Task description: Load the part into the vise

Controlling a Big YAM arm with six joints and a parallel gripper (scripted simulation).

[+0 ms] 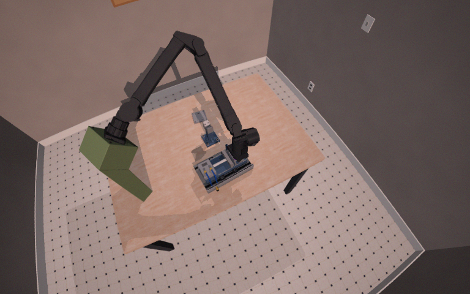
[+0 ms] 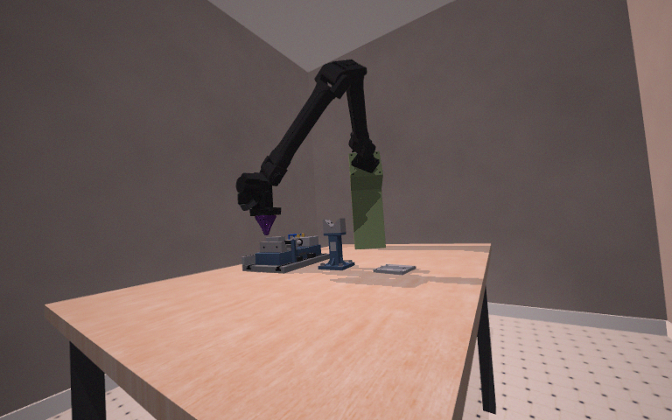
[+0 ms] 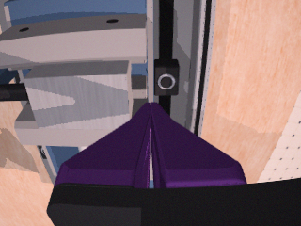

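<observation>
My hand is 20 mm past the part, 40 mm to the right of it and 40 mm above it. From my hand the other things lie so: fixed jaw (60 mm to the left, 50 mm below); work stop rod (50 mm behind, 90 mm to the left, 40 mm below); moving jaw (60 mm behind, 30 mm to the left, 50 mm below).
</observation>
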